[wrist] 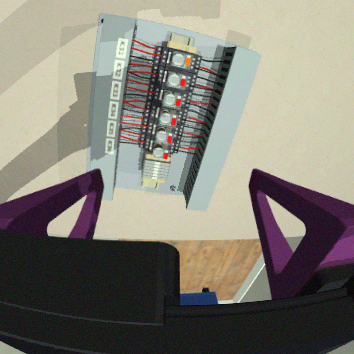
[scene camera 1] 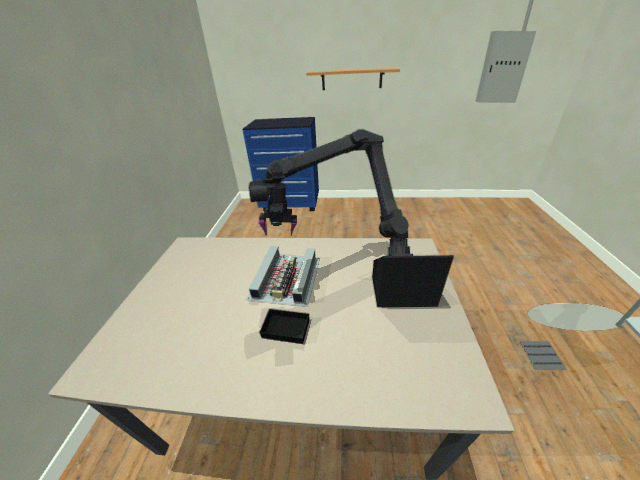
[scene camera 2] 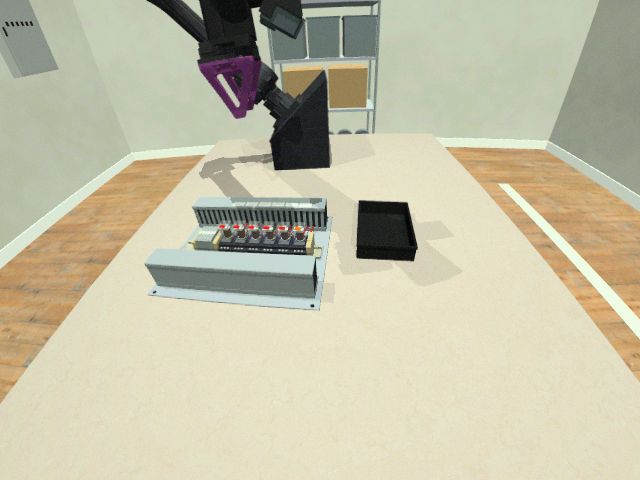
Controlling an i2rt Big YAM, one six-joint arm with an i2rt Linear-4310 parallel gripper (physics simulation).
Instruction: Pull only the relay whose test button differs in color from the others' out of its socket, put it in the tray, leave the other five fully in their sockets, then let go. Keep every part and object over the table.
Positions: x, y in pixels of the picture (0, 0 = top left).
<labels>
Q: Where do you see a black tray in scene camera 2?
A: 386, 229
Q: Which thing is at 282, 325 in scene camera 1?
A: A black tray.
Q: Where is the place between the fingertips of my gripper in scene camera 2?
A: At 245, 113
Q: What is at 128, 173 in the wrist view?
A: A mounting plate.
</labels>
